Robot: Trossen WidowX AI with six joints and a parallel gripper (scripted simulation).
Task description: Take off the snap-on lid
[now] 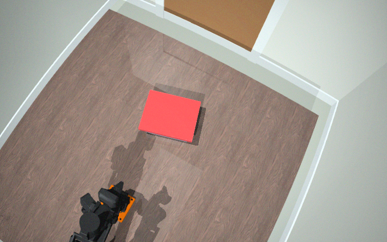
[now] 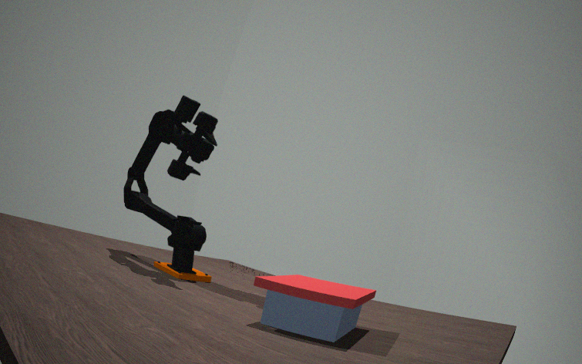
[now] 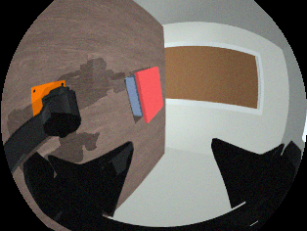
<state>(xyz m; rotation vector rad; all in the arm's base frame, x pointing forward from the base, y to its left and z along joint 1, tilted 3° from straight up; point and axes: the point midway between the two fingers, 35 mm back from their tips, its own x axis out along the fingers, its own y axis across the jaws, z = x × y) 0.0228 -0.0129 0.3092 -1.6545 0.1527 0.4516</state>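
Right now my gripper tip is 370 mm short of the red lid, 220 mm above it and 90 mm to the right of it. The rest, counted from my gripper tip: blue storage box (370 mm ahead, 260 mm below, 90 mm to the left).
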